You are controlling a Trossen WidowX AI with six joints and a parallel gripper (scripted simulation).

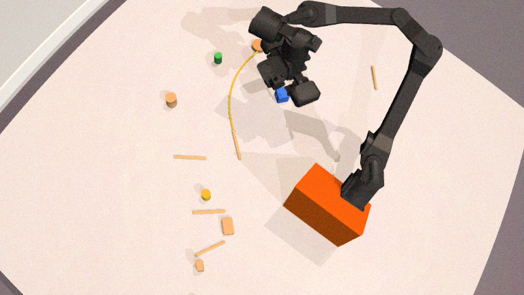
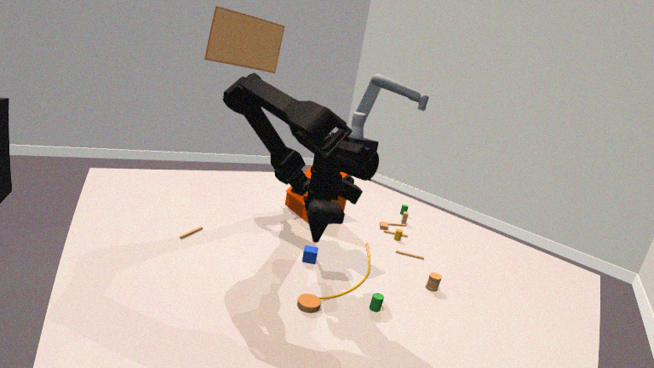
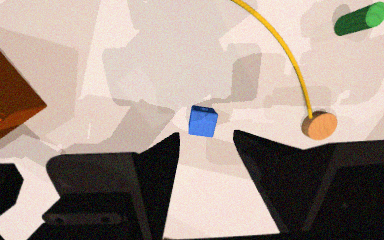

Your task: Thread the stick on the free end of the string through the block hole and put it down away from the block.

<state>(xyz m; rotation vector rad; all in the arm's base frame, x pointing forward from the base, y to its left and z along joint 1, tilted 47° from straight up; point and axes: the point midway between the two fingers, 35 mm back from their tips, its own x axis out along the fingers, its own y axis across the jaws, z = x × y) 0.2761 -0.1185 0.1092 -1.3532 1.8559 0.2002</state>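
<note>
Right now my gripper tip is 50 mm above the blue block. Also, from my gripper tip: round wooden button: 130 mm ahead, 100 mm to the right, 50 mm below; then thin wooden stick: 30 mm ahead, 160 mm to the left, 60 mm below; then green cylinder: 200 mm ahead, 40 mm below.
</note>
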